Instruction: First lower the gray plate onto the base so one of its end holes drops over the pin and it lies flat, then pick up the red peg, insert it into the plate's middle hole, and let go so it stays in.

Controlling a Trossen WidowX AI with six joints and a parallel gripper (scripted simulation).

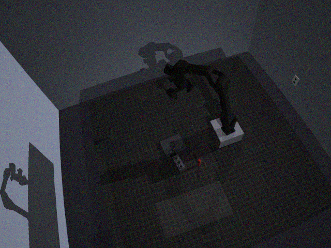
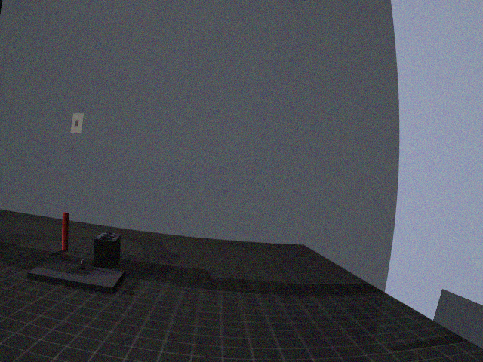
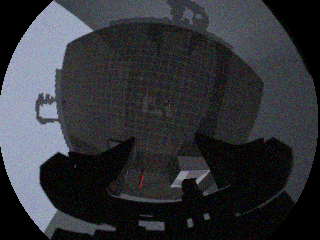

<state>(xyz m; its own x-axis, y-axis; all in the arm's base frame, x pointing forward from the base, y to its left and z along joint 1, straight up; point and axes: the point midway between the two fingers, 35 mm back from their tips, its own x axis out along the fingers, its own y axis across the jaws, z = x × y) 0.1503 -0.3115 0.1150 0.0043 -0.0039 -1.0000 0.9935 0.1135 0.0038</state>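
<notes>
The gray plate is 21 cm ahead of my gripper tip, 34 cm to the left of it and 13 cm below it. From my gripper tip the other things lie so: red peg: 10 cm ahead, 40 cm to the left, 13 cm below.
</notes>
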